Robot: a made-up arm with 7 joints. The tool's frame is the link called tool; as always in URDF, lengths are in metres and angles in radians.
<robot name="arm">
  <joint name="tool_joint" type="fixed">
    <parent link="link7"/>
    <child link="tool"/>
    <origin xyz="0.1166 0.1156 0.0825" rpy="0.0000 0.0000 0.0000"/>
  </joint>
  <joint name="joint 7" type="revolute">
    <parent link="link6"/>
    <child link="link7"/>
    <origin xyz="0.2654 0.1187 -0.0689" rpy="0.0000 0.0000 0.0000"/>
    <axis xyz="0 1 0"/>
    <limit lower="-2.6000" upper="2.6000"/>
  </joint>
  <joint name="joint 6" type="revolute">
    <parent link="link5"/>
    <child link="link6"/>
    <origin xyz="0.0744 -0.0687 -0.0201" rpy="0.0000 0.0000 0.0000"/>
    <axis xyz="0 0 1"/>
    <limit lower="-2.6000" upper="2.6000"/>
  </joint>
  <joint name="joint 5" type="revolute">
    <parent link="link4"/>
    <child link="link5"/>
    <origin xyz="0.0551 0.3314 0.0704" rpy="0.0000 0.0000 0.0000"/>
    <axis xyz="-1 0 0"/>
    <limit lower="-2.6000" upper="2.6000"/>
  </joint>
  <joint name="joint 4" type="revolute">
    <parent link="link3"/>
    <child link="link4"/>
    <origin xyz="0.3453 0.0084 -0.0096" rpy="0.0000 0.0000 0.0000"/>
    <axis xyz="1 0 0"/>
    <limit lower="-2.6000" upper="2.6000"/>
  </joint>
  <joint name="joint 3" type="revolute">
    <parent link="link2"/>
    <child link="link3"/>
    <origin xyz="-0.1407 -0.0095 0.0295" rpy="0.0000 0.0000 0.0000"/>
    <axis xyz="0 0 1"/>
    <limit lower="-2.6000" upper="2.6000"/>
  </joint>
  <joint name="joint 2" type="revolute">
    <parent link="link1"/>
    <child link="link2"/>
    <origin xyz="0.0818 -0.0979 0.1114" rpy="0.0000 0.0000 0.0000"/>
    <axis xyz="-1 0 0"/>
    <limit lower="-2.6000" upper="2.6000"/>
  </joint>
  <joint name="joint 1" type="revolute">
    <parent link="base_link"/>
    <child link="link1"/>
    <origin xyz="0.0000 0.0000 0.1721" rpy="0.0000 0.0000 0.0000"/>
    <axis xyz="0 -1 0"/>
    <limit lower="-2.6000" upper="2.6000"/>
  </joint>
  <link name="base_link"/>
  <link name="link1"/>
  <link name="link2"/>
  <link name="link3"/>
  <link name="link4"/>
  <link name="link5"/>
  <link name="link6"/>
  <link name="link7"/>
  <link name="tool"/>
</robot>
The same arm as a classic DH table. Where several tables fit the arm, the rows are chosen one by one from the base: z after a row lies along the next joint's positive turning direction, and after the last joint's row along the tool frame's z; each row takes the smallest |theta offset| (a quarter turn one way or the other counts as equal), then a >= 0, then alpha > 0; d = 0 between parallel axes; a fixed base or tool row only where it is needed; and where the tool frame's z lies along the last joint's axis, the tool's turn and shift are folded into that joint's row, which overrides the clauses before.
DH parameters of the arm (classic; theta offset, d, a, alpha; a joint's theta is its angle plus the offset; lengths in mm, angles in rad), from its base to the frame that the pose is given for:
base (fixed): 0 172.1 0 1.5708
joint 1: 1.5708 97.9 111.4 -1.5708
joint 2: -1.5708 58.9 9.5 -1.5708
joint 3: 0 19.9 -8.4 -1.5708
joint 4: 0.2093 0 -338.8 3.1416
joint 5: 0.2093 -474.8 68.7 -1.5708
joint 6: 1.5708 -89 265.4 -1.5708
joint 7: 0 234.3 116.6 1.5708
tool (fixed): 0 82.5 0 0
Joint limits (rad, base to tool): -2.6..2.6 -2.6..2.6 -2.6..2.6 -2.6..2.6 -2.6..2.6 -2.6..2.6 -2.6..2.6

